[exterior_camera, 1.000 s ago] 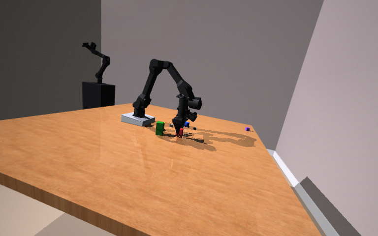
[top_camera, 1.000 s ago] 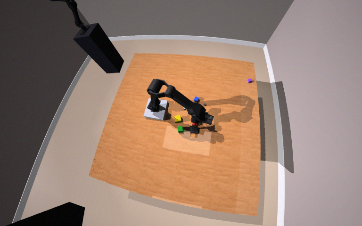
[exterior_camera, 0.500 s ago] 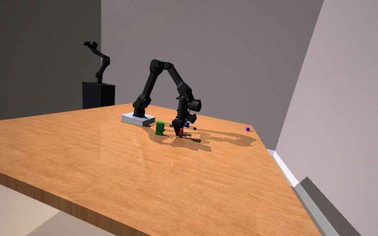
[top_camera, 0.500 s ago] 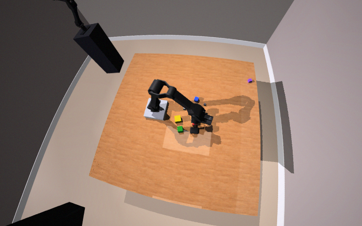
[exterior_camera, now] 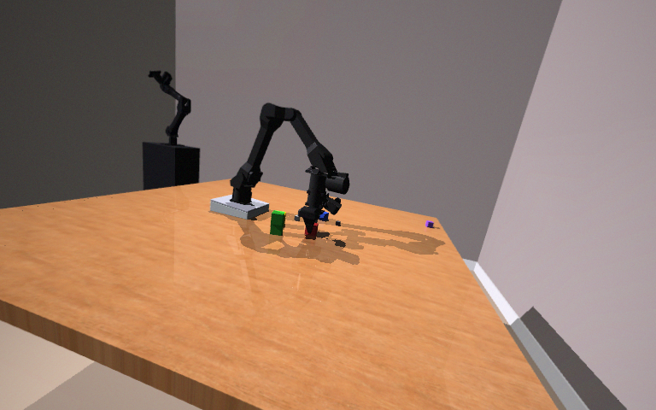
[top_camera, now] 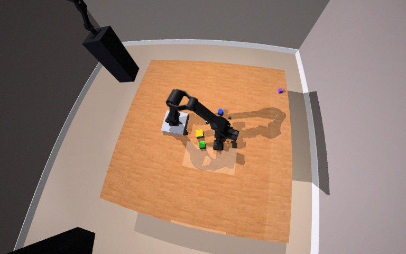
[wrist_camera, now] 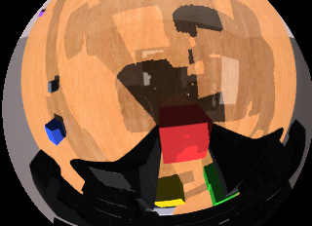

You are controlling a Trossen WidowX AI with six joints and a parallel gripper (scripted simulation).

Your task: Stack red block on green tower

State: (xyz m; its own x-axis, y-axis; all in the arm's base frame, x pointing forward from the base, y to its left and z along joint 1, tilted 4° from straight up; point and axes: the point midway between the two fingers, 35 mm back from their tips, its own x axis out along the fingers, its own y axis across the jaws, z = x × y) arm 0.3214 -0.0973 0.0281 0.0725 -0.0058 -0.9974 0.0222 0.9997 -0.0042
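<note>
Right now the yellow block is 13 cm behind my gripper tip, 2 cm to the left of it and 1 cm above it. From my gripper tip the other things lie so: purple block (49 cm ahead, 42 cm to the left); blue block (20 cm to the left, 1 cm above); red block (1 cm above).
</note>
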